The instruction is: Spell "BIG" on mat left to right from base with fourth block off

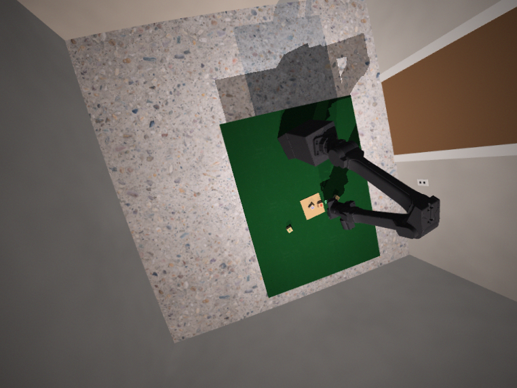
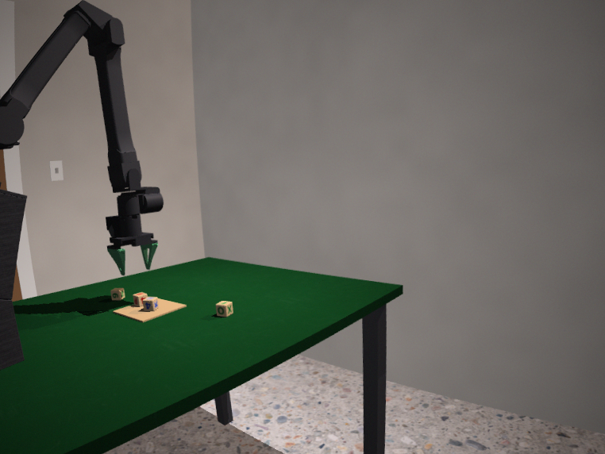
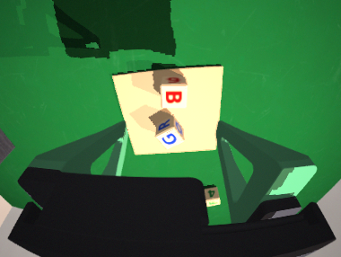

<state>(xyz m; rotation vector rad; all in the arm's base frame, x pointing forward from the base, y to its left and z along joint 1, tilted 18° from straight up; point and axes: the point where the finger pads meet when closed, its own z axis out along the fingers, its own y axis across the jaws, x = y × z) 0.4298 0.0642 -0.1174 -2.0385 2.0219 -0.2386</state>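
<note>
Right now my hand is 100 mm above the tan mat and 50 mm to the left of it. Also, from my hand: I block: 120 mm to the left, 90 mm below, 10 mm behind; then B block: 80 mm below.
</note>
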